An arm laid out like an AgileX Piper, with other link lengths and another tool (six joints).
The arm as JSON. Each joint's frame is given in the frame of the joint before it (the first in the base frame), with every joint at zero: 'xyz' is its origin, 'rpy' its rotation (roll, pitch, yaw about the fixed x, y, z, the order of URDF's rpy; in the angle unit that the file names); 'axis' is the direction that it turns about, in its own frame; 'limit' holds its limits. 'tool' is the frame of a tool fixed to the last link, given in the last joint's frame.
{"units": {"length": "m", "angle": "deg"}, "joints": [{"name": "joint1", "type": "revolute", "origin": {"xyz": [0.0, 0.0, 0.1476], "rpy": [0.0, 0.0, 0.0]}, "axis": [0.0, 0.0, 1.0], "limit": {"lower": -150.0, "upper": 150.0}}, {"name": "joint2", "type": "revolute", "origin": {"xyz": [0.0, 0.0, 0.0], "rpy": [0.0, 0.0, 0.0]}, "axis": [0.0, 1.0, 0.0], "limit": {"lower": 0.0, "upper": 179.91}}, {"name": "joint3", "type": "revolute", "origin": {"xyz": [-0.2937, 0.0, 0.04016], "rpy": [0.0, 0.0, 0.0]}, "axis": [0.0, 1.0, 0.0], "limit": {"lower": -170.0, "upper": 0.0}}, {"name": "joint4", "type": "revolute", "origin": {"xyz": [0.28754, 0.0, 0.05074], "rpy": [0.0, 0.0, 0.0]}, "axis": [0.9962, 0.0, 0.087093], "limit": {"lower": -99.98, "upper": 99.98}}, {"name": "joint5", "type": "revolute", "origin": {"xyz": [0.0, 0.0, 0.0], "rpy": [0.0, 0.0, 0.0]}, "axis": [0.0, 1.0, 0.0], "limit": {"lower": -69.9, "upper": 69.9}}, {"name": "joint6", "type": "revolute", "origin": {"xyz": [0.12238, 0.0, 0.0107], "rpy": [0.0, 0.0, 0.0]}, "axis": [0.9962, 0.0, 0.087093], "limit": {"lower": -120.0, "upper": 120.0}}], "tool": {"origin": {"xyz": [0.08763, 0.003, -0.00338], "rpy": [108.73, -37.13, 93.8]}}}
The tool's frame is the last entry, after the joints.
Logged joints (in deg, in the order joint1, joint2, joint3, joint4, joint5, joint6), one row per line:
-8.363 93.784 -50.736 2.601 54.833 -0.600
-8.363 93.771 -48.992 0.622 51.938 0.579
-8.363 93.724 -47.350 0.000 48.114 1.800
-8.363 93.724 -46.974 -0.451 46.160 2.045
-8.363 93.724 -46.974 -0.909 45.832 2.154
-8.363 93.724 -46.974 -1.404 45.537 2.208
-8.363 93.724 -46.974 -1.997 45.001 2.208
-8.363 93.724 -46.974 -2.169 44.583 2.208
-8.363 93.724 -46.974 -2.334 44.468 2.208
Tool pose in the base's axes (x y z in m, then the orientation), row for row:
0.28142 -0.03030 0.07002 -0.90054 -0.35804 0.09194 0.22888
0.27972 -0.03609 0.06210 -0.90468 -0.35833 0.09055 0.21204
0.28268 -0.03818 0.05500 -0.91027 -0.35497 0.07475 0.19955
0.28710 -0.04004 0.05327 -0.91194 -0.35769 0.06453 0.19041
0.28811 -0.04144 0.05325 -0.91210 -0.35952 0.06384 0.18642
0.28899 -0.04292 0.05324 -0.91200 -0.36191 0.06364 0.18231
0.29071 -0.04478 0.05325 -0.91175 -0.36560 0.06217 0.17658
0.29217 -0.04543 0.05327 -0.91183 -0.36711 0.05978 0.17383
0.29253 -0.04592 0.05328 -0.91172 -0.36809 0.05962 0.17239
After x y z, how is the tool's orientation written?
As a quaternion, x y z w.
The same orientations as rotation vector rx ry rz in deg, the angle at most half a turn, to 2 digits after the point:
-142.04 -56.47 14.50
-143.97 -57.02 14.41
-145.83 -56.87 11.97
-146.82 -57.59 10.39
-147.16 -58.00 10.30
-147.47 -58.52 10.29
-147.89 -59.30 10.08
-148.13 -59.64 9.71
-148.23 -59.84 9.69

